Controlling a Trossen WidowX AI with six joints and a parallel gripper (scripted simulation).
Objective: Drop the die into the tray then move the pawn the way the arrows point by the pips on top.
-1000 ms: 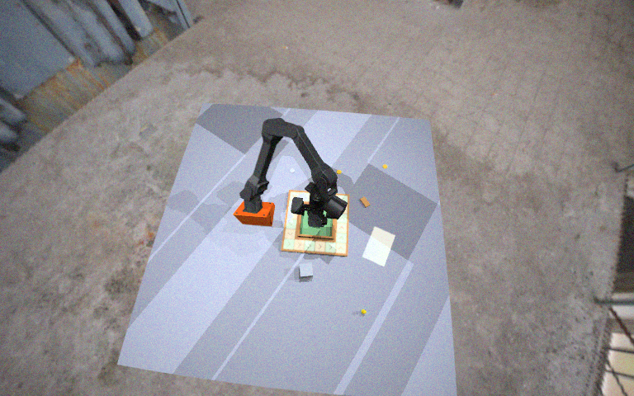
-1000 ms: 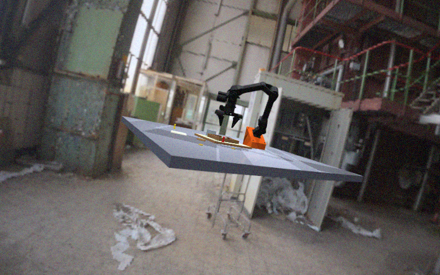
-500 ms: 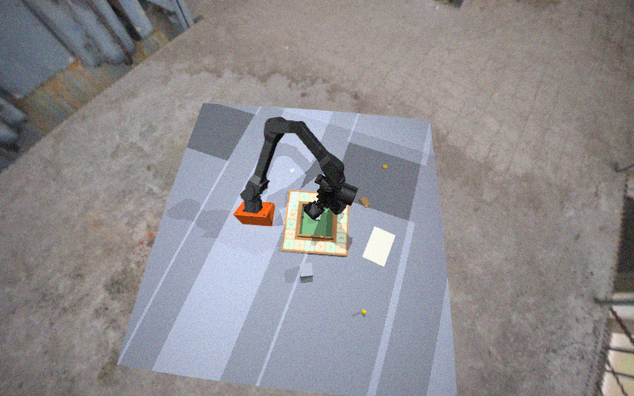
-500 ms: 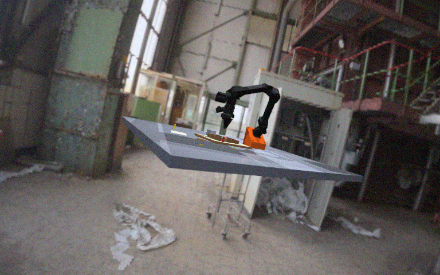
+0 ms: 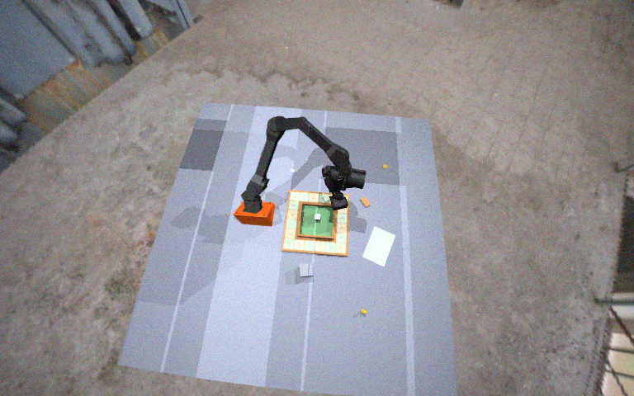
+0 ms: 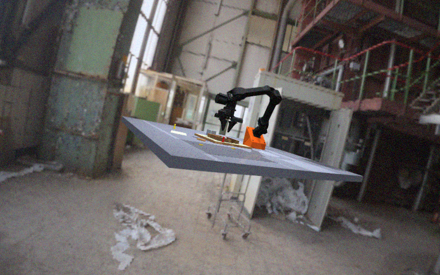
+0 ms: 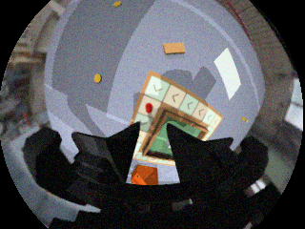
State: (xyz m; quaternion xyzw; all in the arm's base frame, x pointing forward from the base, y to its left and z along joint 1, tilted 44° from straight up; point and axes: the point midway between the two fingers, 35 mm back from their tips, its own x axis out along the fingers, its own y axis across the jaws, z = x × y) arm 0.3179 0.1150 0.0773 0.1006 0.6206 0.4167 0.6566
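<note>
Now: the red pawn 10 mm ahead of my gripper tip, 10 mm to the left of it and 50 mm below it. Also, from my gripper tip: white cube 50 mm behind, 100 mm to the right, 50 mm below; orange block 150 mm ahead, 30 mm to the left, 70 mm below; green dice tray 50 mm behind, 110 mm to the right, 70 mm below.
</note>
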